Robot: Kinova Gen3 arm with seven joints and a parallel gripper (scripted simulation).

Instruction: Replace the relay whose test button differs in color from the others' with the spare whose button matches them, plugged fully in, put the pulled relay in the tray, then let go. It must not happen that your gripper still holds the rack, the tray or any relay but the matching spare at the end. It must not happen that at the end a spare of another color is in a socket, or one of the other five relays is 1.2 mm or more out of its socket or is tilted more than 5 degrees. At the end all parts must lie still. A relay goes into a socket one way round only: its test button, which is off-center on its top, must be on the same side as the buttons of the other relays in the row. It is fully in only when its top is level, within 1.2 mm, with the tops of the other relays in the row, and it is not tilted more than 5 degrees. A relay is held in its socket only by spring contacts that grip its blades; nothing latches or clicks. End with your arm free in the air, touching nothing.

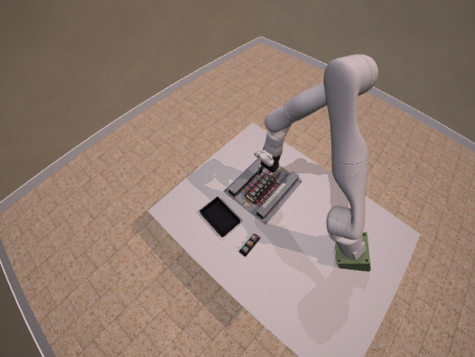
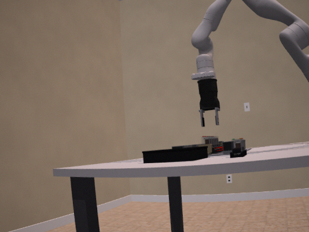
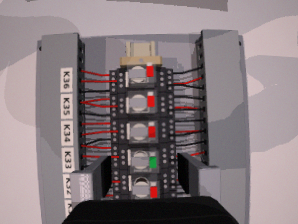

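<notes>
My hand is 1 cm to the left of the relay panel and 12 cm above it. From my hand the other things lie so: spare holder 21 cm behind, 22 cm to the left, 12 cm below; then red wiring 5 cm behind, 11 cm below; then black tray 2 cm behind, 26 cm to the left, 11 cm below.
</notes>
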